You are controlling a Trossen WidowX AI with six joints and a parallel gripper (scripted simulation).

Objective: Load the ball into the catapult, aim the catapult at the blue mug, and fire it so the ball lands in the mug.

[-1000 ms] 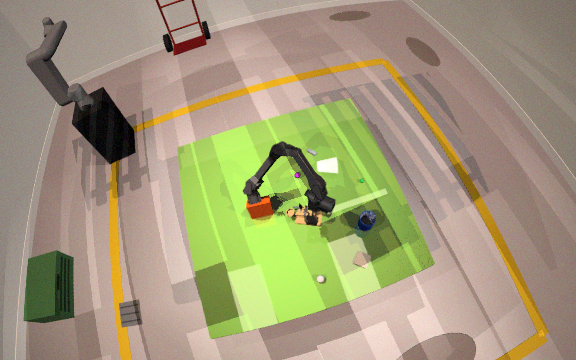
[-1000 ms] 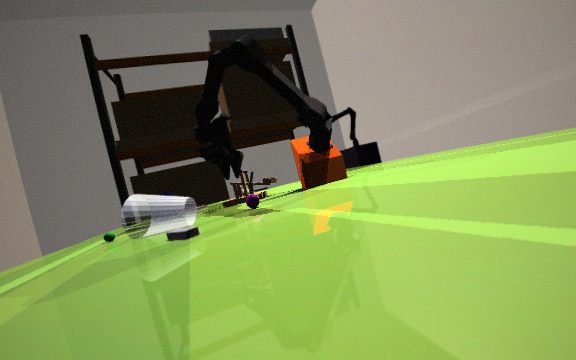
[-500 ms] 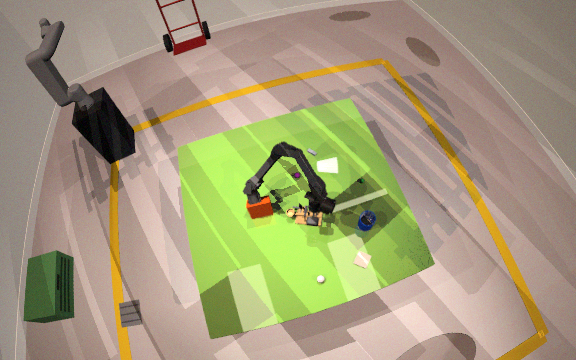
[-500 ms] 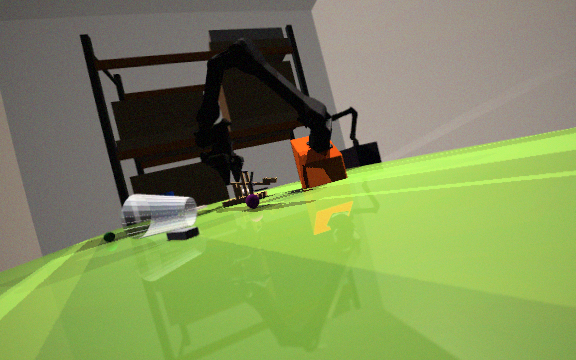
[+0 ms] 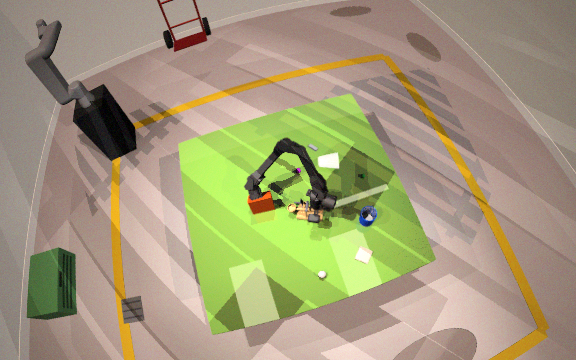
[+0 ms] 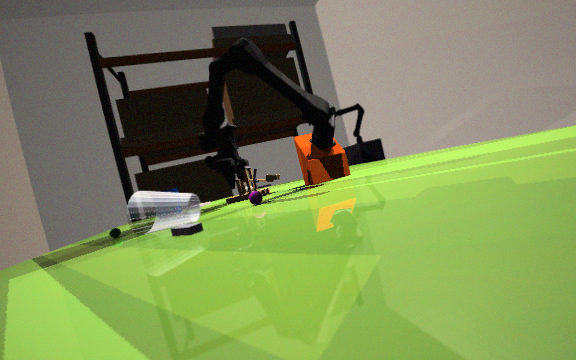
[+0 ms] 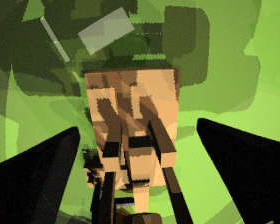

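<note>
Now: the purple ball 29 cm to the left of my gripper tip, 3 cm below it and 2 cm ahead of it. The rest, counted from my gripper tip: catapult 6 cm to the left, 5 cm behind, 1 cm above; then blue mug 24 cm ahead, 15 cm to the right, 2 cm below; then white ball 33 cm to the right, 11 cm behind, 3 cm below.
</note>
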